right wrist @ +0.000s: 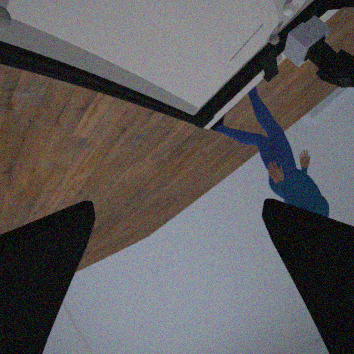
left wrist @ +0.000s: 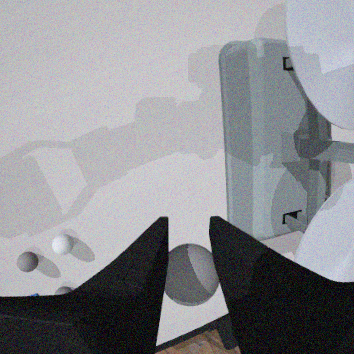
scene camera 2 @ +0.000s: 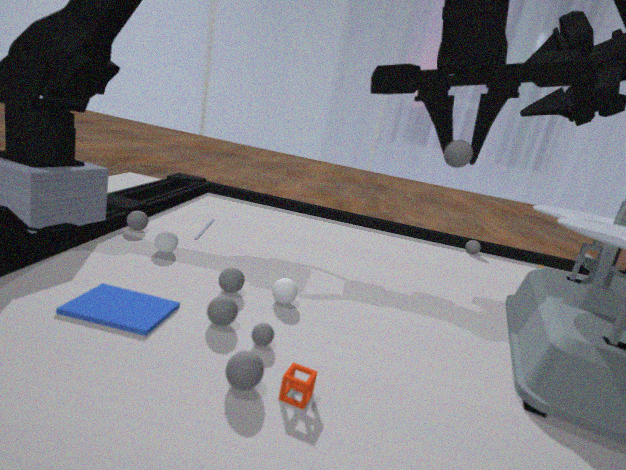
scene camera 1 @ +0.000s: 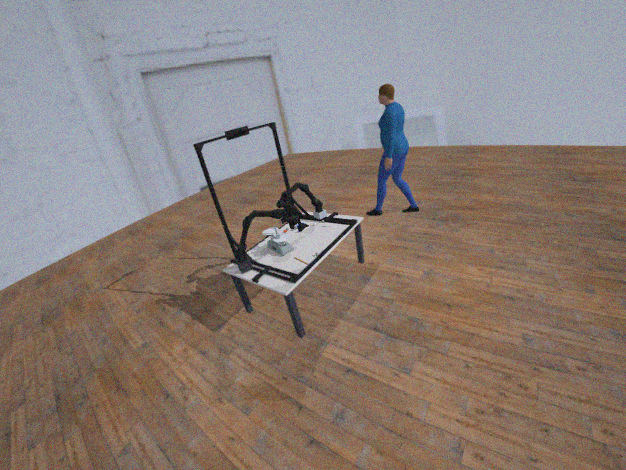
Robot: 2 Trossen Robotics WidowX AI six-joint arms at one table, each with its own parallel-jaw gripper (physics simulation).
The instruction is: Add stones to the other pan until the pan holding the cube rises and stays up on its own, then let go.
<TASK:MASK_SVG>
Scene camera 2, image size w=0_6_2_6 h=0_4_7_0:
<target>my left gripper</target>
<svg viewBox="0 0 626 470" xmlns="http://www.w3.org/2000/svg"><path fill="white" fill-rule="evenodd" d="M510 0L445 0L442 12L442 40L438 51L437 69L421 70L420 66L409 63L380 65L376 67L371 77L371 94L415 93L418 90L415 101L424 102L436 129L443 155L446 146L453 141L453 105L455 95L448 95L448 91L452 86L486 85L488 93L483 93L480 96L471 143L473 156L470 165L475 164L489 130L506 101L510 98L519 98L520 93L518 89L521 83L533 82L540 88L579 85L585 56L578 49L533 53L531 62L506 64L508 42L505 32Z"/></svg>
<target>my right gripper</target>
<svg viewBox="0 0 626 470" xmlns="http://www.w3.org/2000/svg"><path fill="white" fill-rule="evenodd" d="M626 33L623 33L621 28L612 32L612 39L594 46L593 28L584 11L572 11L559 17L560 32L557 27L554 28L553 34L535 53L578 49L585 56L580 84L570 86L565 92L563 87L557 89L520 111L521 116L561 115L568 118L571 122L575 121L576 126L591 122L595 117L596 111L599 111L598 114L603 117L625 111L626 95L619 94L620 82L626 81Z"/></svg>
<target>blue flat pad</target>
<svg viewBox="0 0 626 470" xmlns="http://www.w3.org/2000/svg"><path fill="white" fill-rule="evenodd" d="M56 314L147 336L180 307L180 303L101 284L56 308Z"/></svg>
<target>orange wire cube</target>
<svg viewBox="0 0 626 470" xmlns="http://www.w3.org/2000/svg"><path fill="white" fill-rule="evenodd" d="M292 363L283 375L278 400L304 410L313 394L317 371ZM290 389L303 393L301 402L286 396ZM295 370L310 375L307 382L295 378Z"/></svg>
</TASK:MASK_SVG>
